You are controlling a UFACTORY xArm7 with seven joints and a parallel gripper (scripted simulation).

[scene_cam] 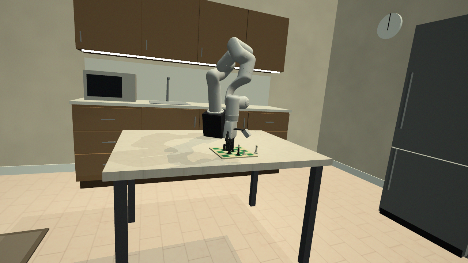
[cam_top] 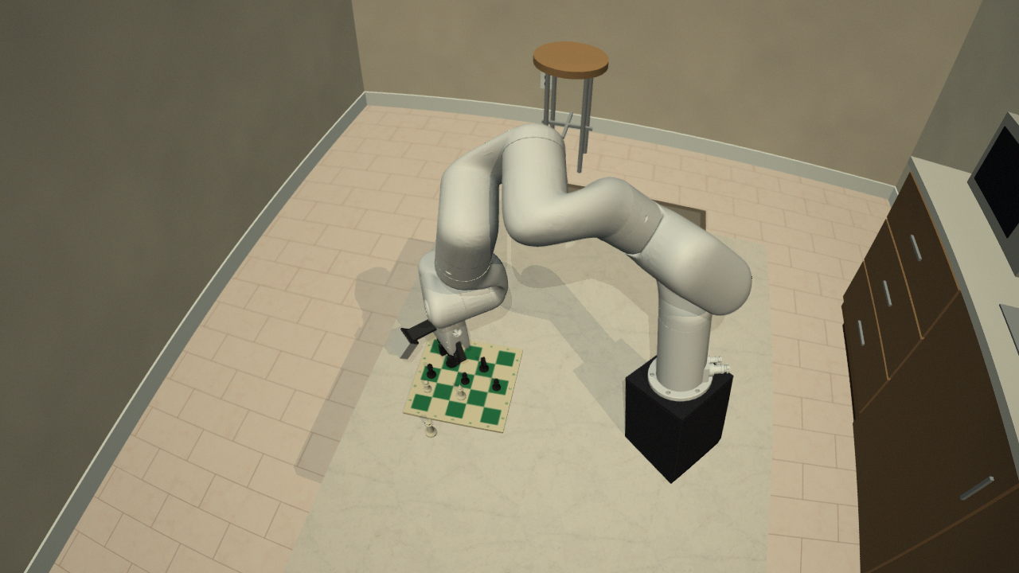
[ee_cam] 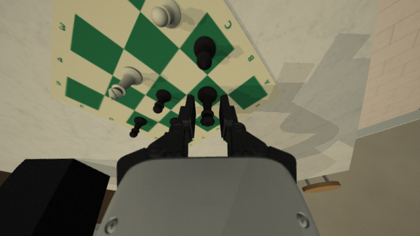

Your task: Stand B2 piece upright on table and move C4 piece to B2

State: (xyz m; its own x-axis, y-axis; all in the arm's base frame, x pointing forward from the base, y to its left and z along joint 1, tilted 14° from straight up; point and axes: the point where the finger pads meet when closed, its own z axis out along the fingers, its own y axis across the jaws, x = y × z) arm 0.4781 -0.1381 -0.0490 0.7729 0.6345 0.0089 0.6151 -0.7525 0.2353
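Now: hand 1 cm above the black chess piece. The rest, counted from my hand: chessboard 3 cm behind, 4 cm to the left, 4 cm below; black piece 4 cm ahead, 4 cm to the left, 2 cm below.
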